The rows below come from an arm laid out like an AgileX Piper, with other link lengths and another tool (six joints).
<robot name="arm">
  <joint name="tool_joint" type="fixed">
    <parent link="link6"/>
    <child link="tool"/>
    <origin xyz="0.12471 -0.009 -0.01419" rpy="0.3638 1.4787 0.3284"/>
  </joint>
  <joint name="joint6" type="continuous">
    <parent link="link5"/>
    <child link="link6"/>
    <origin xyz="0.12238 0 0.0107" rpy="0 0 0"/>
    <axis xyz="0.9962 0 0.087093"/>
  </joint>
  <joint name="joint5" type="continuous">
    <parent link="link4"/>
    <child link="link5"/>
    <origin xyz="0 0 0" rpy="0 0 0"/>
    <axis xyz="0 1 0"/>
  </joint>
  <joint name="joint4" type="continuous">
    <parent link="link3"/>
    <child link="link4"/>
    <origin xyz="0.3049 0 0.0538" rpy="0 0 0"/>
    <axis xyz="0.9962 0 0.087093"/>
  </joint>
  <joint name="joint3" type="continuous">
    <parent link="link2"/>
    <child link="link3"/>
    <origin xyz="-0.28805 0 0.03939" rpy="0 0 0"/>
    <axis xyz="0 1 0"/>
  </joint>
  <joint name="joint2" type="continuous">
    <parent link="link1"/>
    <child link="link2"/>
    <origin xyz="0 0 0" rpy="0 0 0"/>
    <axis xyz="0 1 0"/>
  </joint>
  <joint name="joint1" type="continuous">
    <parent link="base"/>
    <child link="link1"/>
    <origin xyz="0 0 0.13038" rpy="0 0 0"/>
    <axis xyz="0 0 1"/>
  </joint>
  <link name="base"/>
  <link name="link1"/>
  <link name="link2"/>
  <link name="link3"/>
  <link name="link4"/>
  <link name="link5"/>
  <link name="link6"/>
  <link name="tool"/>
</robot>
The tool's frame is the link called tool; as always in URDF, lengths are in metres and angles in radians. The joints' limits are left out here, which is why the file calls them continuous.
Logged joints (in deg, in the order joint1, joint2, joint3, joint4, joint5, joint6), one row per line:
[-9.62 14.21 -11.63 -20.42 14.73 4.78]
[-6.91 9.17 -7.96 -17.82 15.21 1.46]
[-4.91 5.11 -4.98 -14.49 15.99 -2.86]
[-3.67 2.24 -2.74 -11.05 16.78 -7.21]
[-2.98 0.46 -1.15 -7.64 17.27 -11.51]
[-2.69 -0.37 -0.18 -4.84 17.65 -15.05]
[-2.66 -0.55 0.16 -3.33 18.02 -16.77]
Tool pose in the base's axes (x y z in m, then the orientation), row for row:
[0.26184 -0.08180 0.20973 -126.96 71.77 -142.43]
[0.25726 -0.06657 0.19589 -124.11 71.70 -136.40]
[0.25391 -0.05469 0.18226 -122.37 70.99 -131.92]
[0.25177 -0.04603 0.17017 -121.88 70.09 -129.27]
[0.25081 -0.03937 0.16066 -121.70 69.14 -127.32]
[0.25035 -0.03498 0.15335 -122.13 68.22 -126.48]
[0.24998 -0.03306 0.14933 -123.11 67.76 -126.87]
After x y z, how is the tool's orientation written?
As angles about the fixed x, y, z axes (roll, pitch, yaw), in degrees.
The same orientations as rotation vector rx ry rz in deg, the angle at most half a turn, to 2 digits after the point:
[1.89 101.81 -22.94]
[-1.46 100.96 -21.14]
[-4.61 100.67 -19.87]
[-7.17 100.77 -18.98]
[-9.40 100.98 -18.37]
[-11.07 101.39 -18.02]
[-11.74 101.86 -17.75]

